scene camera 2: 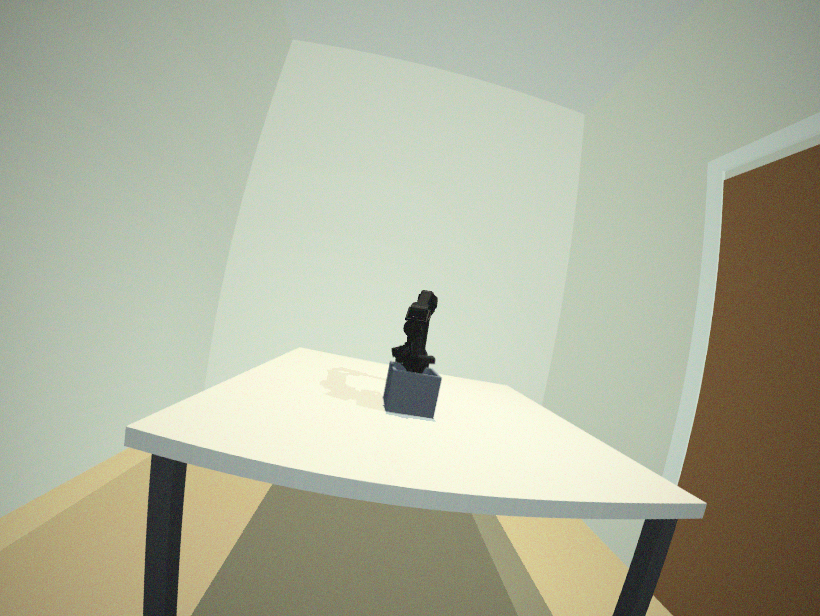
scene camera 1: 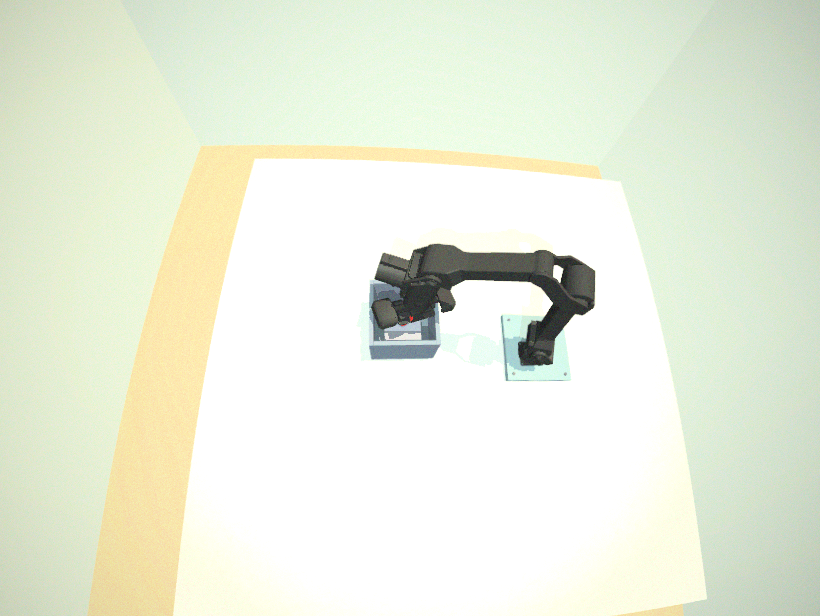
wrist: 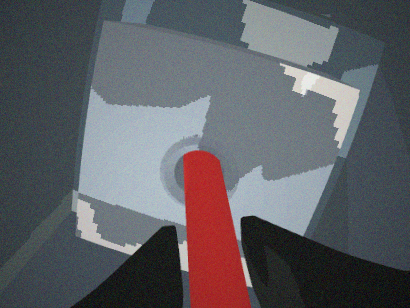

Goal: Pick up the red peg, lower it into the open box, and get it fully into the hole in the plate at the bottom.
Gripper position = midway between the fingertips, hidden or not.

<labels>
My gripper shows in scene camera 2 (413, 384), in scene camera 1 (406, 322) and in the wrist view (209, 235). A grey-blue box shows in scene camera 2 (405, 392), in scene camera 1 (427, 348) and in the wrist view (55, 55).
</labels>
